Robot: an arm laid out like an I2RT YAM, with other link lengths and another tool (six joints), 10 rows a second.
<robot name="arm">
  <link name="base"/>
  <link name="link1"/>
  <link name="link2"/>
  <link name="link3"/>
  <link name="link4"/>
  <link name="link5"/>
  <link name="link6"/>
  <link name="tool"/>
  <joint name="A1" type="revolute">
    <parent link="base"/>
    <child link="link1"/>
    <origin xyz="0 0 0.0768" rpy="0 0 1.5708"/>
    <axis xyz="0 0 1"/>
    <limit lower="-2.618" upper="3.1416"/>
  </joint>
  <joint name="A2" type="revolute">
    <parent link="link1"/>
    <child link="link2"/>
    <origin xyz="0.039 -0.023 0.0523" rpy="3.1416 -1.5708 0"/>
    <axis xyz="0 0 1"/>
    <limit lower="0" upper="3.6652"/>
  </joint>
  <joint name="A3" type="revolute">
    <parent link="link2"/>
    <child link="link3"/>
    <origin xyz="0 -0.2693 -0.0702" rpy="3.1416 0 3.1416"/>
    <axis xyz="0 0 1"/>
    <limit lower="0" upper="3.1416"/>
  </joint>
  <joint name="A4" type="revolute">
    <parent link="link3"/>
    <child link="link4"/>
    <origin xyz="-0.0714 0.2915 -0.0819" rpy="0 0 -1.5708"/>
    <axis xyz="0 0 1"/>
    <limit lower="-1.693" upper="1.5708"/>
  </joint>
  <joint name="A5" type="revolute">
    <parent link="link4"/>
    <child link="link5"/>
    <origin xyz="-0.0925 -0.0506 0.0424" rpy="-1.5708 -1.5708 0"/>
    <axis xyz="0 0 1"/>
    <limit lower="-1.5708" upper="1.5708"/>
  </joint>
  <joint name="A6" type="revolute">
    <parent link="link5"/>
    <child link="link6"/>
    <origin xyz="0 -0.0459 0.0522" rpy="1.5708 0 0"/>
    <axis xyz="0 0 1"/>
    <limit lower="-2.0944" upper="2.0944"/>
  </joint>
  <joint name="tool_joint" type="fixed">
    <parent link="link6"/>
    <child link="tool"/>
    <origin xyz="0.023 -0.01 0.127" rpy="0 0.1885 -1.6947"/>
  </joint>
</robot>
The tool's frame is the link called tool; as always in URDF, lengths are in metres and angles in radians.
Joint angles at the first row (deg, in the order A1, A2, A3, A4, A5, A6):
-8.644 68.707 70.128 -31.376 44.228 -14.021
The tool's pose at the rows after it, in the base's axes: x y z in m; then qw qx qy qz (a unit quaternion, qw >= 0):
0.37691 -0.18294 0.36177 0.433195 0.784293 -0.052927 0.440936
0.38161 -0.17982 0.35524 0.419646 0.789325 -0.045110 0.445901
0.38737 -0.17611 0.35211 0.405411 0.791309 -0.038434 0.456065
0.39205 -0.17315 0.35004 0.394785 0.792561 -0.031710 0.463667
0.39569 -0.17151 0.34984 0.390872 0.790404 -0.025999 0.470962
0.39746 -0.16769 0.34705 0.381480 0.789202 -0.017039 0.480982
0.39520 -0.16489 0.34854 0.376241 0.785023 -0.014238 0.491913
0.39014 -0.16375 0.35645 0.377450 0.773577 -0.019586 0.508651
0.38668 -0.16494 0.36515 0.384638 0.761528 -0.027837 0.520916
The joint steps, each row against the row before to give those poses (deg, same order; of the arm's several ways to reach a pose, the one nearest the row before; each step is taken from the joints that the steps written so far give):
0.000 -0.001 -0.942 0.503 -1.202 0.000
-0.022 0.002 -0.652 0.372 -1.968 0.022
0.021 -0.022 -0.439 0.831 -2.098 -0.001
0.000 -0.001 -0.328 0.721 -1.662 -0.219
0.000 -0.130 -0.588 1.376 -0.917 -0.633
0.001 -0.962 -1.510 1.465 -1.726 -0.633
0.000 -1.465 -1.334 1.093 -1.028 -0.263
0.000 -1.966 -1.375 1.835 -0.153 -0.043
0.000 -1.071 -0.700 1.902 0.744 -0.110

